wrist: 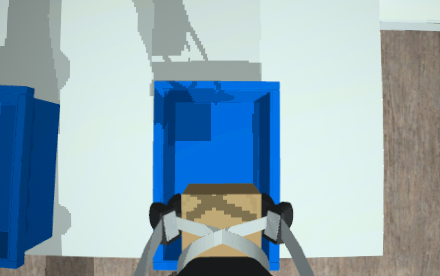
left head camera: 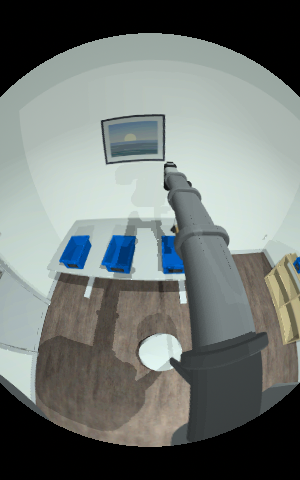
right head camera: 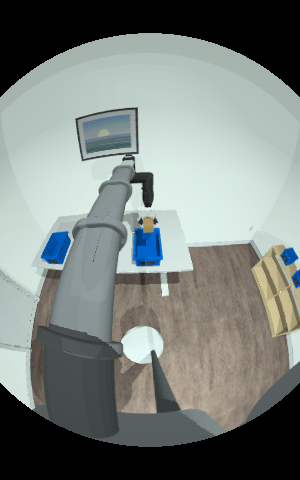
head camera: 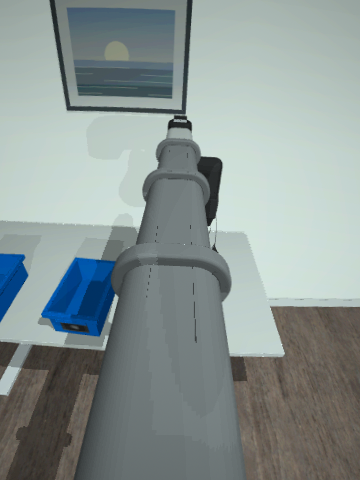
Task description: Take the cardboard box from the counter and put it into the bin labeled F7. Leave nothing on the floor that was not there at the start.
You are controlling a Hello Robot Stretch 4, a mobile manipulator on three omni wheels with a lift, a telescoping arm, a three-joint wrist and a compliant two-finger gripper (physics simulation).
same spot on desk: [right head camera: 175,256] = [head camera: 246,325]
same spot on framed picture: [right head camera: 111,132] = [head camera: 134,55]
